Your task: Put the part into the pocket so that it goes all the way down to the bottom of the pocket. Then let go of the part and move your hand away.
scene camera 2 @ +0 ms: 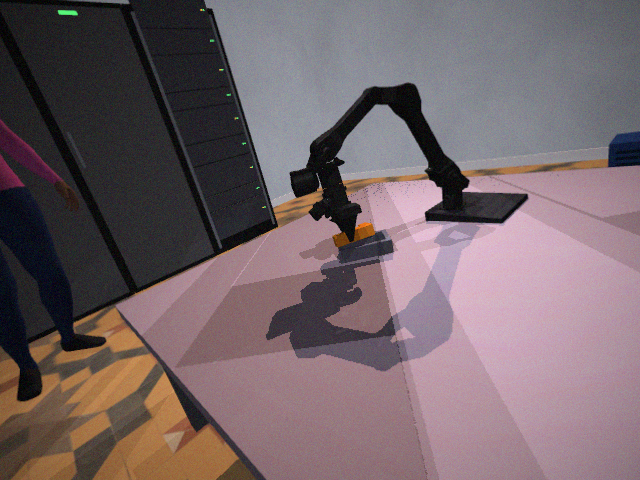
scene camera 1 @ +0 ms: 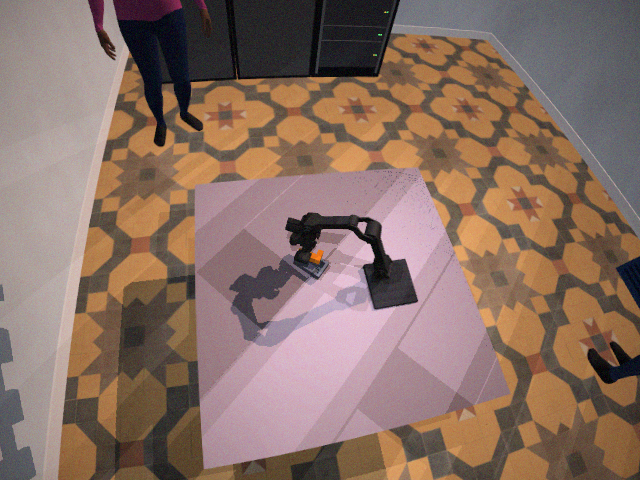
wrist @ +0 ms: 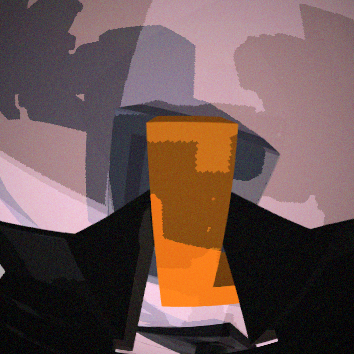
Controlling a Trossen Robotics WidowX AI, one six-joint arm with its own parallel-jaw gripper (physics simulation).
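Places are measured from the arm's base along level axes (x ahead, y left, z up), in centimetres.
Pixels of known places: gripper, fingertip midpoint: [scene camera 2: 350, 240] [wrist: 186, 195]; arm's base at its link origin: [scene camera 2: 452, 206] [scene camera 1: 380, 273] [wrist: 212, 345].
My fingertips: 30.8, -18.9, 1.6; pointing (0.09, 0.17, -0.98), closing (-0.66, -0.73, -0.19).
Note:
For each thing: its middle in the pictures, then the offset to it from my fingertips, as dx, dy, dz. Level surfaces: height alone.
- orange part at the middle of its body: [wrist: 215, 229] [scene camera 2: 352, 234] [scene camera 1: 310, 253] -2.1, -0.4, +1.0
- blue-grey block with the pocket, body centre: [wrist: 173, 216] [scene camera 2: 364, 245] [scene camera 1: 311, 263] -1.6, +3.0, -2.1
- pink table top at its surface level: dz -3.9
The orange part [scene camera 1: 316, 256] [scene camera 2: 366, 229] [wrist: 190, 200] is a long block, held between the fingers of my gripper [scene camera 1: 308, 257] [scene camera 2: 352, 238] [wrist: 186, 195], which is shut on it. The blue-grey block with the pocket [scene camera 1: 313, 274] [scene camera 2: 373, 251] [wrist: 120, 145] stands on the table under the part. In scene camera 2 the part shows above the block's rim, with one end at the block's left end. In the wrist view the part covers the middle of the block and looks turned a little against its far edge. The pocket's bottom and the part's underside are hidden.
The arm's black base plate [scene camera 1: 391, 289] [scene camera 2: 480, 206] stands on the pink table top [scene camera 1: 310, 403] [scene camera 2: 516, 335], to the right of the block. Dark shadows of the arm lie across the table. A person [scene camera 1: 160, 56] [scene camera 2: 31, 248] and dark cabinets [scene camera 1: 273, 38] [scene camera 2: 72, 129] stand beyond the table.

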